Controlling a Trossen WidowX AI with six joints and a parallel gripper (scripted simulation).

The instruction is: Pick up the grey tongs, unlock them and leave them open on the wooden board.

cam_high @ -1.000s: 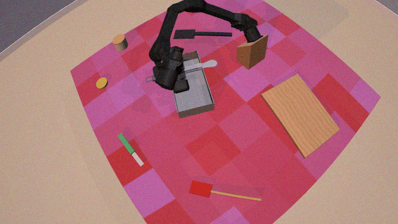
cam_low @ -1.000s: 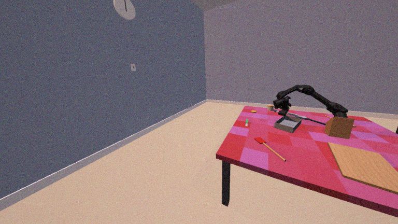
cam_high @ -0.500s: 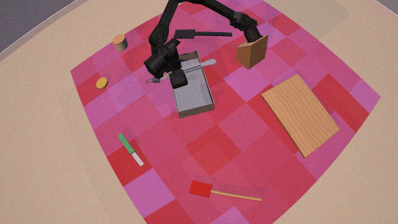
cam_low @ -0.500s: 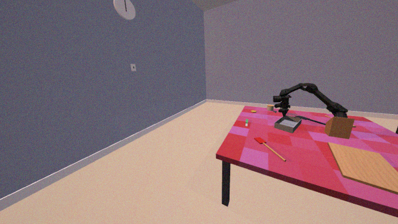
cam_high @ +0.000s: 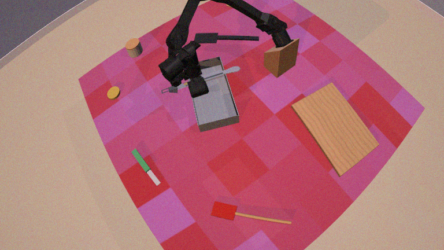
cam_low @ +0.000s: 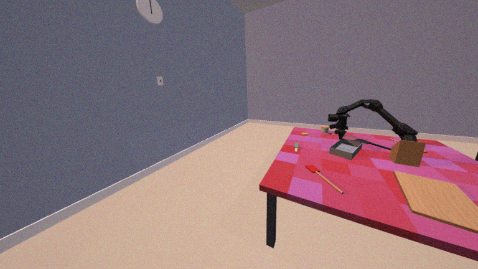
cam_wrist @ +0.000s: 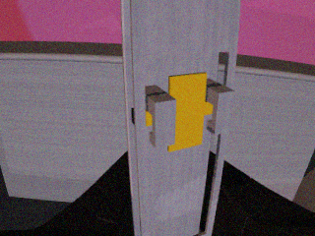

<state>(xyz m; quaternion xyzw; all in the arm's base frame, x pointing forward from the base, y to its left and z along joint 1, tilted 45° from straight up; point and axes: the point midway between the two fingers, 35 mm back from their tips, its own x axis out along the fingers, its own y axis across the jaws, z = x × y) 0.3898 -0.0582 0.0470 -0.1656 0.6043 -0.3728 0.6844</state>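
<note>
The yellow lock piece is 4 cm above my gripper tip, 3 cm ahead of it and 1 cm to the right of it. Round my gripper tip: black spatula: 29 cm behind, 24 cm to the right, 9 cm below; red spatula: 48 cm to the left, 15 cm ahead, 9 cm below; grey roasting tin: 7 cm below, 5 cm behind, 1 cm to the left.
</note>
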